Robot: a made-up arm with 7 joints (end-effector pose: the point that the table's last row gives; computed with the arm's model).
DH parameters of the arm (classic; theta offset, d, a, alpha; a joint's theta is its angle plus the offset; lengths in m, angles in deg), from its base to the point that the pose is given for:
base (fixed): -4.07 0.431 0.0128 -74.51
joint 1: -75.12 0.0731 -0.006 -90
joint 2: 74 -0.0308 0.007 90
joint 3: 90 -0.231 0.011 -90
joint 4: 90 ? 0.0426 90
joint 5: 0 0.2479 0.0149 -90
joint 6: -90 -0.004 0.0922 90
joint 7: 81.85 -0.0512 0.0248 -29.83
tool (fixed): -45.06 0.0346 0 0
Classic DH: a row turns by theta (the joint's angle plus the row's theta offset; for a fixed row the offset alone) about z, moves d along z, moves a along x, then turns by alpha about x.
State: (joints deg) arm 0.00 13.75 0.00 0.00 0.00 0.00 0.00
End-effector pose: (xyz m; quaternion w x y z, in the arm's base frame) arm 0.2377 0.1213 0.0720 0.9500 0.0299 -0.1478 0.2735
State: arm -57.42 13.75 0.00 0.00 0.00 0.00 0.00
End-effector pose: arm 0.4533 0.0100 0.4174 0.8010 -0.1502 -0.5631 0.1367
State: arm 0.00 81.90 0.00 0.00 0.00 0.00 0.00
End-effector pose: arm 0.2970 0.3742 0.3037 0.8085 0.5199 -0.2751 0.0146
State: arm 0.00 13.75 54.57 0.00 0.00 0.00 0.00
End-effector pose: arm 0.1303 0.3954 0.1687 0.7069 0.1652 -0.2521 0.6399
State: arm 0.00 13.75 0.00 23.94 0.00 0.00 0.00
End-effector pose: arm 0.1494 0.1512 -0.0315 0.9457 0.1030 0.0449 0.3051
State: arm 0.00 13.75 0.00 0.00 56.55 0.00 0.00
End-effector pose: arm 0.2474 0.1321 0.1099 0.8550 0.4450 -0.2593 0.0617
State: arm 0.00 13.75 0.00 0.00 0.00 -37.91 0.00
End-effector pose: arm 0.2470 0.1087 0.1226 0.8729 -0.0873 -0.4365 0.1999
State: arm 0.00 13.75 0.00 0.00 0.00 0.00 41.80
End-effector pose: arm 0.2227 0.1058 0.0720 0.7806 0.1358 -0.2320 0.5643
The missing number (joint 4, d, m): -0.04
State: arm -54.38 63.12 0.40 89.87 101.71 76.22 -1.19
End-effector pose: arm 0.2228 0.4862 0.3173 0.0149 -0.8884 -0.2980 -0.3488
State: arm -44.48 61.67 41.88 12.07 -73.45 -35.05 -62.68
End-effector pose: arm 0.2908 0.4365 0.5844 0.5078 -0.1406 -0.8409 -0.1235
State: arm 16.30 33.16 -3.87 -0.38 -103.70 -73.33 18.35
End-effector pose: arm 0.1040 0.2308 0.0863 0.3422 -0.3733 -0.3170 0.8019
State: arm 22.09 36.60 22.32 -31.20 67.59 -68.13 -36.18
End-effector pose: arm 0.1846 0.1432 0.2623 0.5246 0.5123 -0.3033 -0.6086
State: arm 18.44 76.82 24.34 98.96 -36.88 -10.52 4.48
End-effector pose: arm -0.2363 0.5648 0.3504 0.4068 0.5134 0.0662 0.7527
